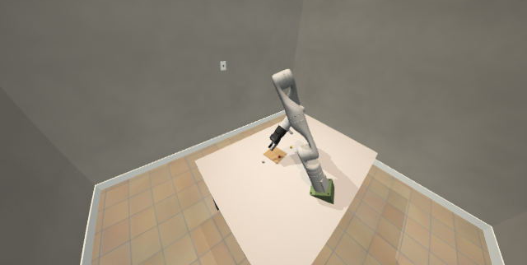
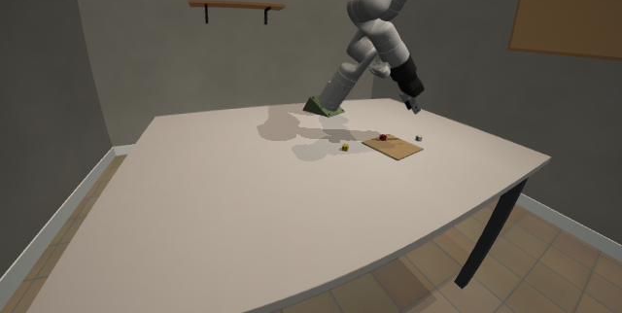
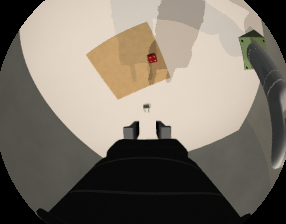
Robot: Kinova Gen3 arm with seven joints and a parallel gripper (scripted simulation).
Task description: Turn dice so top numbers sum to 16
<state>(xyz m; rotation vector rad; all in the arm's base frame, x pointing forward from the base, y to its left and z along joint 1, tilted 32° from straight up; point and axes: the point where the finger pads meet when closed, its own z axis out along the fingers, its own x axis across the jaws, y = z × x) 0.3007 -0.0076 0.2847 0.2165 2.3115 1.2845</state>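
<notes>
The white die is 1 cm ahead of my hand, 6 cm to the left of it and 12 cm below it. The rest, counted from my hand: tan mat (7 cm to the right, 12 cm below); red die (5 cm behind, 6 cm to the right, 11 cm below); yellow die (4 cm behind, 22 cm to the right, 12 cm below).
</notes>
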